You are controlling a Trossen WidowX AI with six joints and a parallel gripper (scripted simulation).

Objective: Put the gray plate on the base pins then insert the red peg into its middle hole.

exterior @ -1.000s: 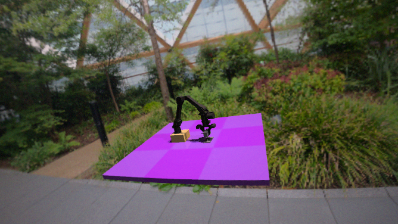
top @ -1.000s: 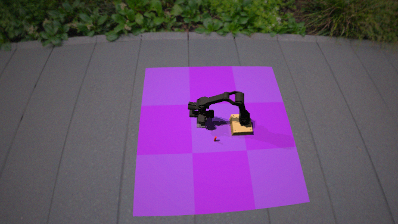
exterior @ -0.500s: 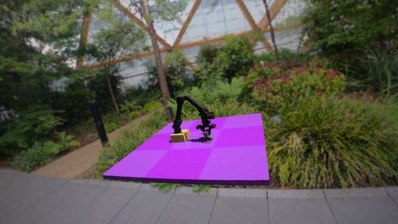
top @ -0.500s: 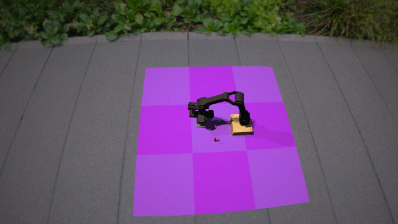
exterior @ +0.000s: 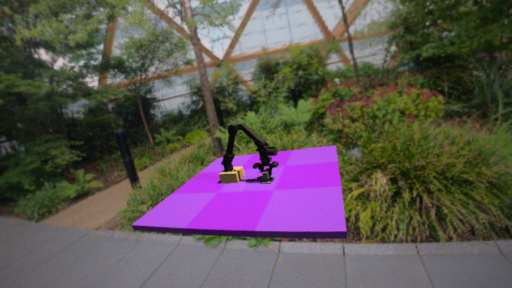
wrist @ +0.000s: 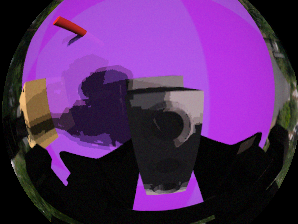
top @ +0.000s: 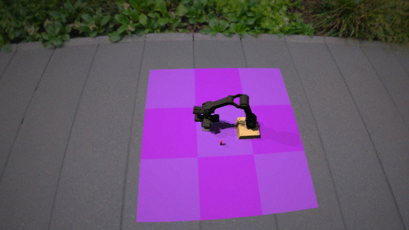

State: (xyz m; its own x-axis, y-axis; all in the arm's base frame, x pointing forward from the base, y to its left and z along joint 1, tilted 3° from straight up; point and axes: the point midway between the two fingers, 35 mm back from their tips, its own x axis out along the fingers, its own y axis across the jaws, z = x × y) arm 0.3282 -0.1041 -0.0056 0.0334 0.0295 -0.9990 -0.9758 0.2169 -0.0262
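Now: the red peg 80 mm behind my gripper tip and 190 mm to the left of it. From my gripper tip the other things lie so: gray plate (30 mm above).
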